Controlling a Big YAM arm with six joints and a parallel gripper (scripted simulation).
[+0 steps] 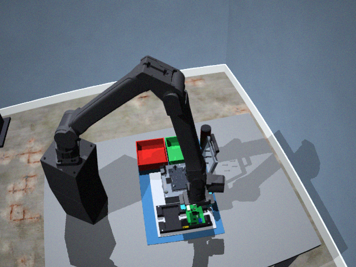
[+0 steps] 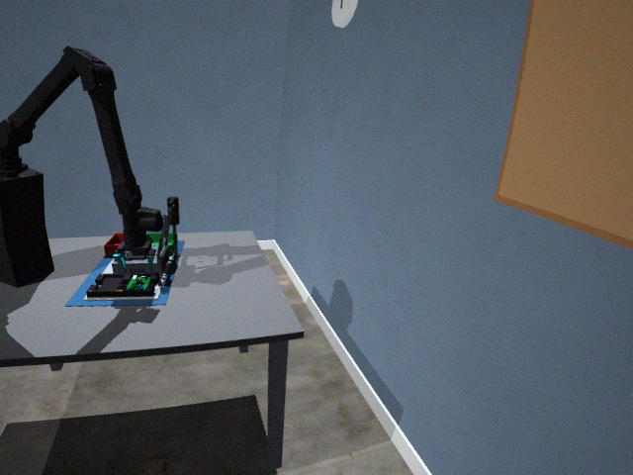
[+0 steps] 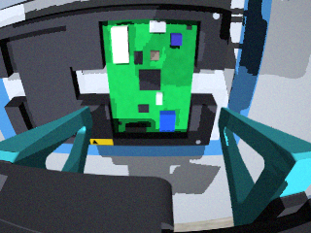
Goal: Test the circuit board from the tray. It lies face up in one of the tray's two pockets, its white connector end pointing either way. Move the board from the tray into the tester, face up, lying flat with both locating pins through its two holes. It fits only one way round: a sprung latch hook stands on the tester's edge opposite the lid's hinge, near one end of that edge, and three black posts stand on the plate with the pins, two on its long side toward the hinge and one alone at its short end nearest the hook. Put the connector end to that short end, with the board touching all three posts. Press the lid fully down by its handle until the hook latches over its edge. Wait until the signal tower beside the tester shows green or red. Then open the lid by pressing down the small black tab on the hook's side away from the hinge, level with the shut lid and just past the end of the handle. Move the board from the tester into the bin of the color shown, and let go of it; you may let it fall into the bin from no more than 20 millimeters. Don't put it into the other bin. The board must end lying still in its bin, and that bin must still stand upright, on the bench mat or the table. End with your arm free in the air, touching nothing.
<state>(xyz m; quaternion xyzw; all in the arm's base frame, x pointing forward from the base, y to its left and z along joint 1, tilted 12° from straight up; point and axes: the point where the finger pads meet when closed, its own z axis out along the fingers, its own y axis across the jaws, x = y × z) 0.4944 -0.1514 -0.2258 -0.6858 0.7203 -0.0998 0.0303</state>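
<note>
My hand is 50 mm above the green circuit board. Round my hand: black latch hook (90 mm behind, 230 mm to the left, 10 mm above); then clear lid (90 mm ahead, 160 mm to the left, 110 mm above); then green bin (20 mm ahead, 370 mm to the left, 60 mm below).
</note>
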